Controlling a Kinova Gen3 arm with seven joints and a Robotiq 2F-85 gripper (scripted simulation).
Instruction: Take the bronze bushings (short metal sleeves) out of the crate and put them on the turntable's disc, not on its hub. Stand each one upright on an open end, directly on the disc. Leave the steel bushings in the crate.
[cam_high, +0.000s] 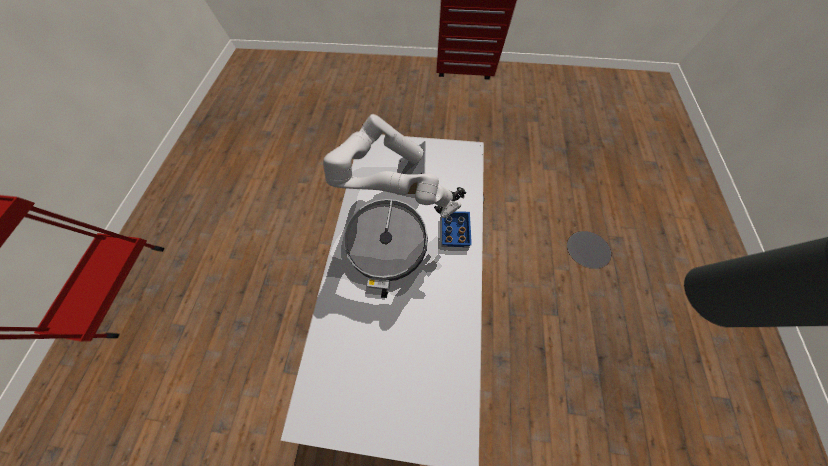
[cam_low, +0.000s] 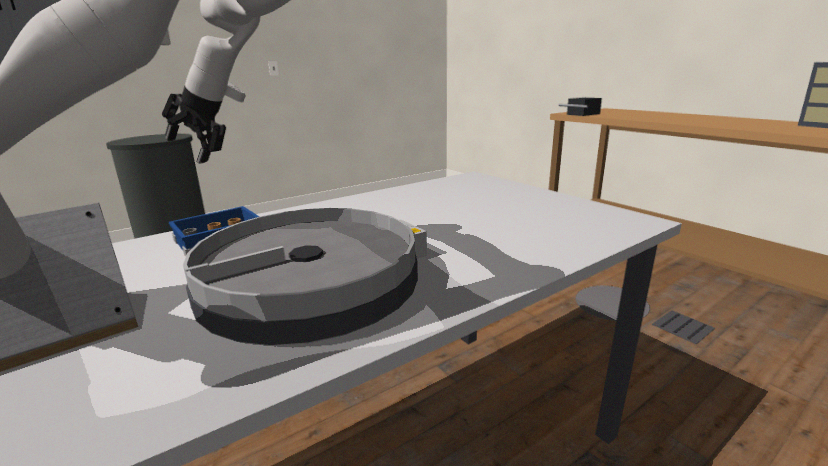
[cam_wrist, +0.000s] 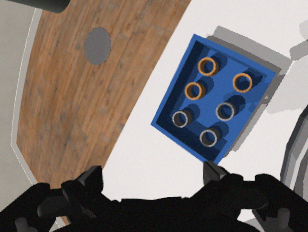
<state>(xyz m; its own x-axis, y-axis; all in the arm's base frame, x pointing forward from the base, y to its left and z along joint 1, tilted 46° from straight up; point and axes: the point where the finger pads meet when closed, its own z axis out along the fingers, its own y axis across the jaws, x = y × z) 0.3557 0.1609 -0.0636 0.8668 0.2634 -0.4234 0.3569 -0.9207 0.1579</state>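
The blue crate lies 40 mm ahead of my hand, 30 mm to the left of it and 210 mm below it. The rest, counted from my hand: grey turntable 90 mm ahead, 330 mm to the right, 180 mm below.
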